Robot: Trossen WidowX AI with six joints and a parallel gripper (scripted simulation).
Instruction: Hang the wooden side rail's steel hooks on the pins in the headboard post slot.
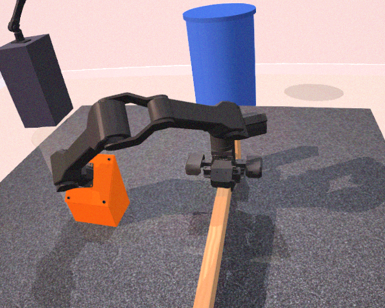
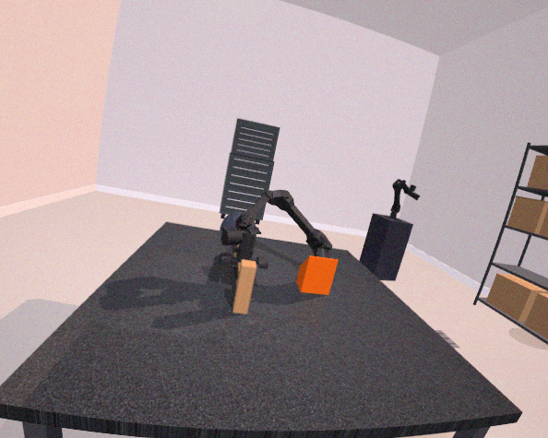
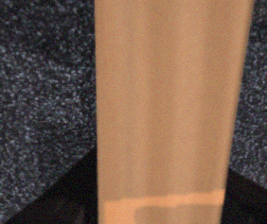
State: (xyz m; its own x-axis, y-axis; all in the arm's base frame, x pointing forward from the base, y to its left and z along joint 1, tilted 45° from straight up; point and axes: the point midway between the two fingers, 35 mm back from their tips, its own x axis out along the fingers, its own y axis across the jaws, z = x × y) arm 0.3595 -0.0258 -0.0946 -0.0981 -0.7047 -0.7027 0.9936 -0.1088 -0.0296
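My gripper tip is 10 mm short of the wooden headboard post, 130 mm to the right of it and 40 mm below it.
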